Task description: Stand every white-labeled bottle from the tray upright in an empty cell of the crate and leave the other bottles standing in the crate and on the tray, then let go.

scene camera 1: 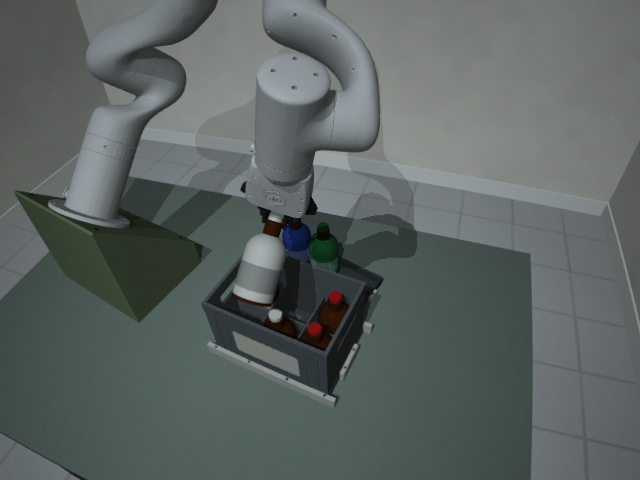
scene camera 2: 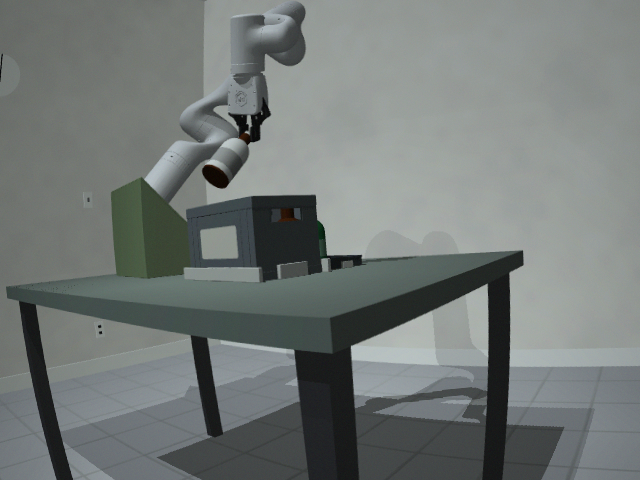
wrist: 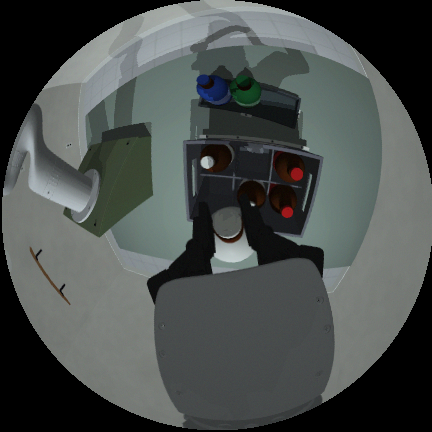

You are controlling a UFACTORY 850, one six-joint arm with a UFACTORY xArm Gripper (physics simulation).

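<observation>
My gripper is shut on the neck of a white-labeled bottle. The bottle hangs tilted above the crate, its base swung out to the side. In the wrist view, a white-capped brown bottle, another brown bottle and two red-capped bottles stand in the crate. The back middle and front left cells look empty. A blue bottle and a green bottle stand on the tray.
Light strips lie along the foot of the crate. The green wedge-shaped arm base stands to the left on the table. The tray is close behind the crate.
</observation>
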